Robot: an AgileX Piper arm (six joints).
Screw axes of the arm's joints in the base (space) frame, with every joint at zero. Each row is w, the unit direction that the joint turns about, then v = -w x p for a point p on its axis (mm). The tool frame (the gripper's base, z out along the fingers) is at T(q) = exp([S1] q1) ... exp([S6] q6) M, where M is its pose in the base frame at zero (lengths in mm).
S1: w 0 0 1 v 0 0 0
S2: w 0 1 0 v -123 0 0
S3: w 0 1 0 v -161.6 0 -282.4
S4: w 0.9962 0 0.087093 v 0 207.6 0
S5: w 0 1 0 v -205.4 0 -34.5
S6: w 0.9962 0 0.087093 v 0 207.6 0
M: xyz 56.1 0 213.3 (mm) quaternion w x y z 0.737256 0 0.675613 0
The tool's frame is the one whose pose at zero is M.
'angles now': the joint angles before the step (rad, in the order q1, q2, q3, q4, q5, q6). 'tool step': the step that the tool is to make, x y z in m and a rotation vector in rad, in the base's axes. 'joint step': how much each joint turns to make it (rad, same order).
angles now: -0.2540, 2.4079, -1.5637, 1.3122, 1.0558, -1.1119
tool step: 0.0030, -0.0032, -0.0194, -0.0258, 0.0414, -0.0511
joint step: 0.0008, 0.0416, -0.0101, 0.0001, -0.0592, 0.0209
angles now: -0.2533, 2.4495, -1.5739, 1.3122, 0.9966, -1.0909
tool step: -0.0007, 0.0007, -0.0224, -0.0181, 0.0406, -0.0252
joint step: 0.0056, 0.0454, -0.0003, 0.0029, -0.0425, 0.0007
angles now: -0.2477, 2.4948, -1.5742, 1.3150, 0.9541, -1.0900
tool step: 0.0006, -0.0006, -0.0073, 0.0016, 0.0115, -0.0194
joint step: 0.0001, 0.0174, -0.0032, 0.0131, -0.0142, 0.0010
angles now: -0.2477, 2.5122, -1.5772, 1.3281, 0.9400, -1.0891
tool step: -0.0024, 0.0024, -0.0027, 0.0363, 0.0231, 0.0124
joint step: -0.0001, 0.0096, 0.0002, 0.0004, 0.0347, 0.0167
